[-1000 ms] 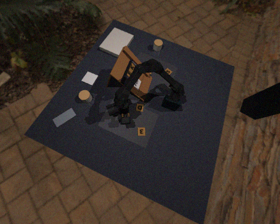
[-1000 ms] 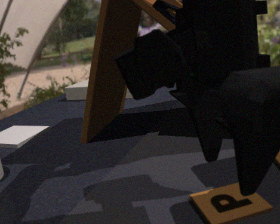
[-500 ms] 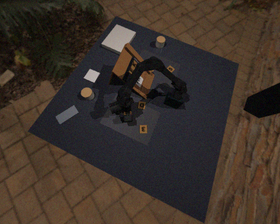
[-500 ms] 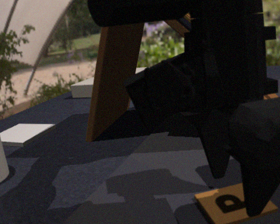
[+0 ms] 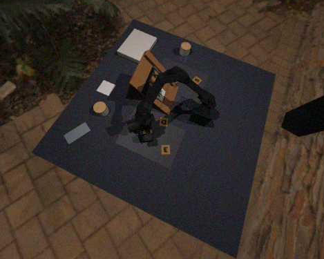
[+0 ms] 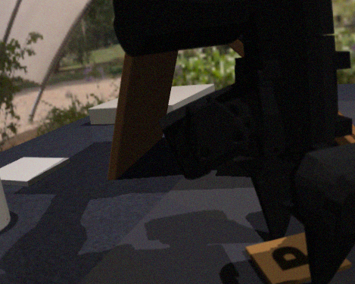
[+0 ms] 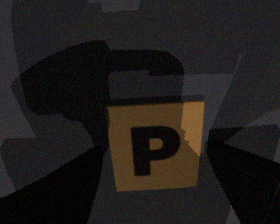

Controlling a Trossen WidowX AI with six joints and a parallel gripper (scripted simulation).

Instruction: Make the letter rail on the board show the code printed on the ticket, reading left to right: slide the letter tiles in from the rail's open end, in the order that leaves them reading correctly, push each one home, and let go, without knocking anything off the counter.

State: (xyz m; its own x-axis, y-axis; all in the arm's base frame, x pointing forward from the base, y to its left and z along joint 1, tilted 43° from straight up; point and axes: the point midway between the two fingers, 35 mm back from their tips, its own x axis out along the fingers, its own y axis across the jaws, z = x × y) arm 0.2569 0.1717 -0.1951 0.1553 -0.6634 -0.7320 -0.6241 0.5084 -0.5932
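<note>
Now: gripper tip right at the letter tile. The rest, counted from my gripper tip: grey card (36 cm ahead, 26 cm to the left); white card (42 cm ahead, 10 cm to the right); white ticket (23 cm to the right, 10 cm above, 5 cm ahead).
</note>
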